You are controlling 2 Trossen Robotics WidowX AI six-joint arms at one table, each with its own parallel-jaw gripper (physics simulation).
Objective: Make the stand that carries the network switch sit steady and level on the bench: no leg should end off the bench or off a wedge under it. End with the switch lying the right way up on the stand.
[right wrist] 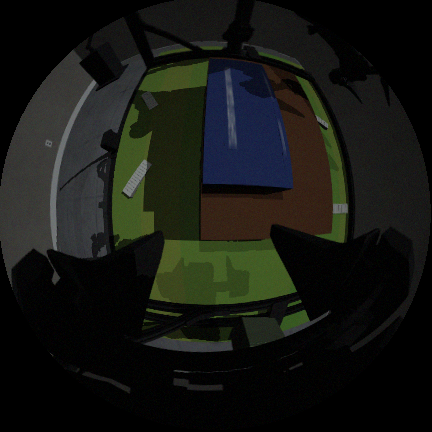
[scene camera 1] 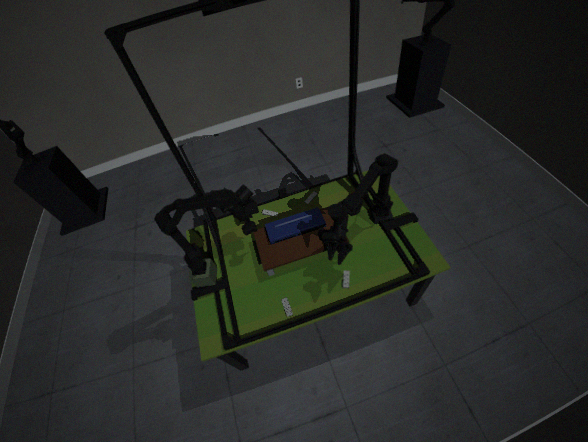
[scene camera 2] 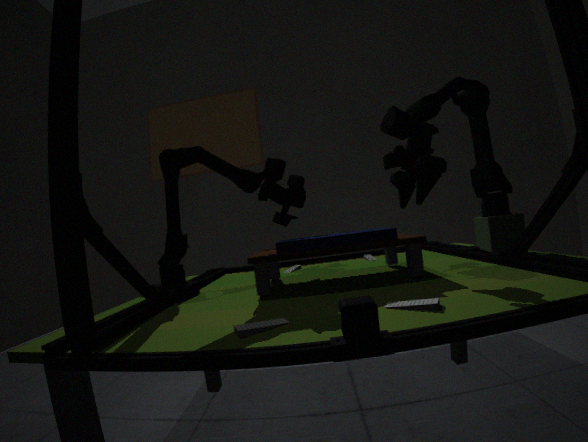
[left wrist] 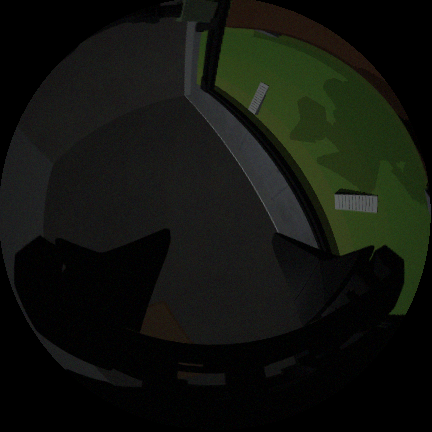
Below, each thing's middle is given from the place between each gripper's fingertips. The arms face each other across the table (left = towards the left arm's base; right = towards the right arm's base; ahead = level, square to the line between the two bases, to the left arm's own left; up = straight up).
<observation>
I see the blue network switch [scene camera 1: 307,221] 50 mm ahead of my right hand, 190 mm to the left of it and 60 mm below it. Round my right hand: brown stand [scene camera 2: 266,263] 110 mm ahead, 190 mm to the left, 120 mm below.
My left hand is 27 cm past the brown stand, 7 cm to the left of it and 18 cm above it. Also, from my left hand: blue network switch: 33 cm behind, 7 cm to the right, 12 cm below.
</observation>
